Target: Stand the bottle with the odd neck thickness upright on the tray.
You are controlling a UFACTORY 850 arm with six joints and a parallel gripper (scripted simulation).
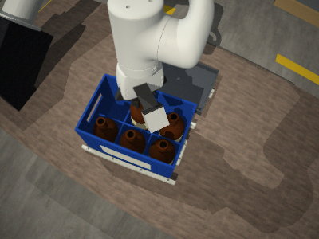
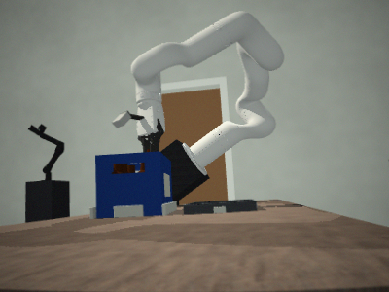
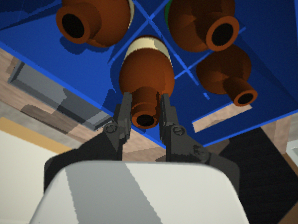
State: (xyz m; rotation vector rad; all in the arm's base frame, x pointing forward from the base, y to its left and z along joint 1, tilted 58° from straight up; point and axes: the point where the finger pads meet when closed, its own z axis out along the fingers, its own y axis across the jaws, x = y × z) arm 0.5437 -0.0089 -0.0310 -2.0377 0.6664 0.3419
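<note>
The blue crate is 110 mm below my hand, 40 mm to the right of it and 10 mm ahead of it. The rest, counted from my hand: dark grey tray 220 mm to the left, 190 mm below, 10 mm ahead.
</note>
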